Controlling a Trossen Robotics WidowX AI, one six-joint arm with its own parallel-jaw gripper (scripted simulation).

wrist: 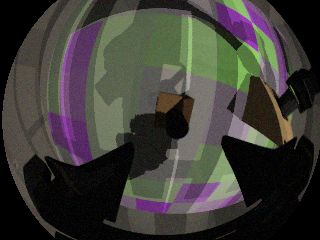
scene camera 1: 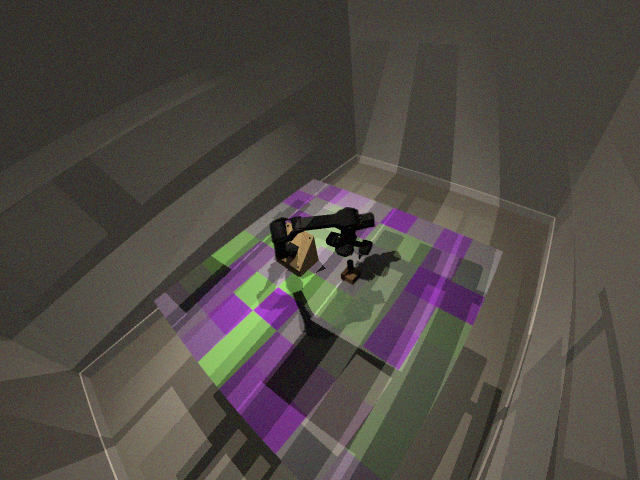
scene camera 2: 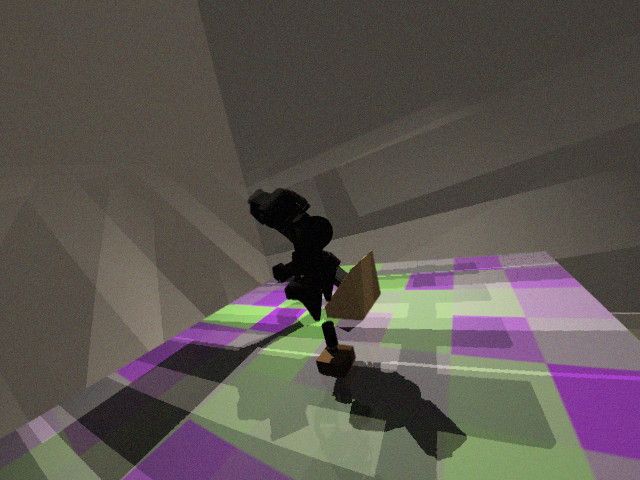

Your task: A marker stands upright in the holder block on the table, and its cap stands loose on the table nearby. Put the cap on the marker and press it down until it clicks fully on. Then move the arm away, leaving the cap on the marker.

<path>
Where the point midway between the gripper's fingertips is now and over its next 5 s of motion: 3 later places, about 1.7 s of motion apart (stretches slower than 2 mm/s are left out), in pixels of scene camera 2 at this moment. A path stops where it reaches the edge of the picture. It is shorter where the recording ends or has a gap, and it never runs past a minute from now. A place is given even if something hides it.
My gripper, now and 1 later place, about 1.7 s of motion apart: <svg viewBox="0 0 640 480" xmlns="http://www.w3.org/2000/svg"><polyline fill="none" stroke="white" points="323,310 326,320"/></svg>
</path>
